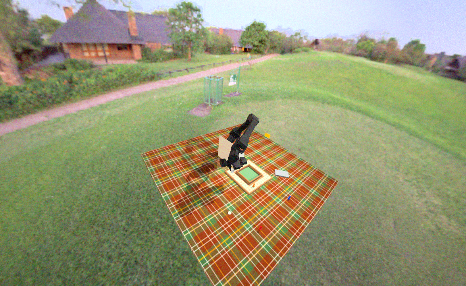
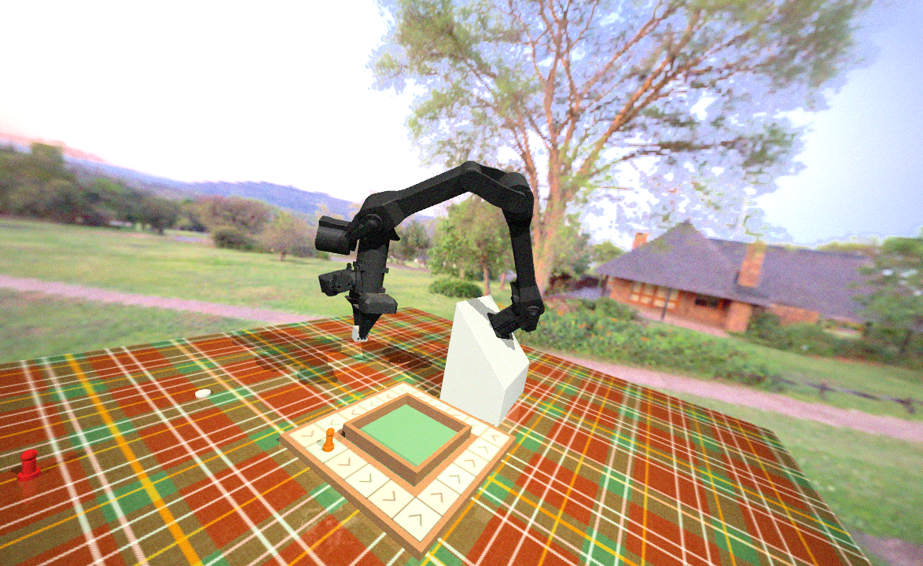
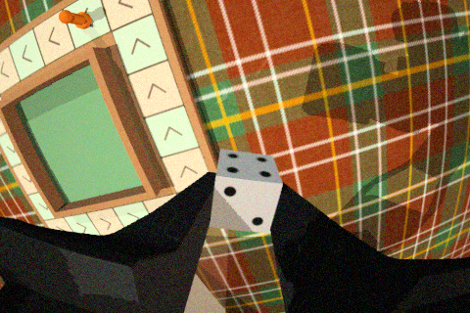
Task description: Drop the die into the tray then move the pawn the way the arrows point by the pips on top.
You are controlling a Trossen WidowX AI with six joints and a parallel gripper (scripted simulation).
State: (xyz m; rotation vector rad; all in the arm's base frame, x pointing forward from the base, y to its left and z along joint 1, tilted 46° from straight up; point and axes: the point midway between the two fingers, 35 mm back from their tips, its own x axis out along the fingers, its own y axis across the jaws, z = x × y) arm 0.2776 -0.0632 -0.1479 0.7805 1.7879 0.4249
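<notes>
Right now the orange pawn is 130 mm ahead of my gripper tip, 130 mm to the left of it and 100 mm below it. The rest, counted from my gripper tip: small white disc (220 mm ahead, 140 mm to the right, 130 mm below); then green dice tray (10 mm ahead, 180 mm to the left, 130 mm below); then white die (right at my gripper tip).
</notes>
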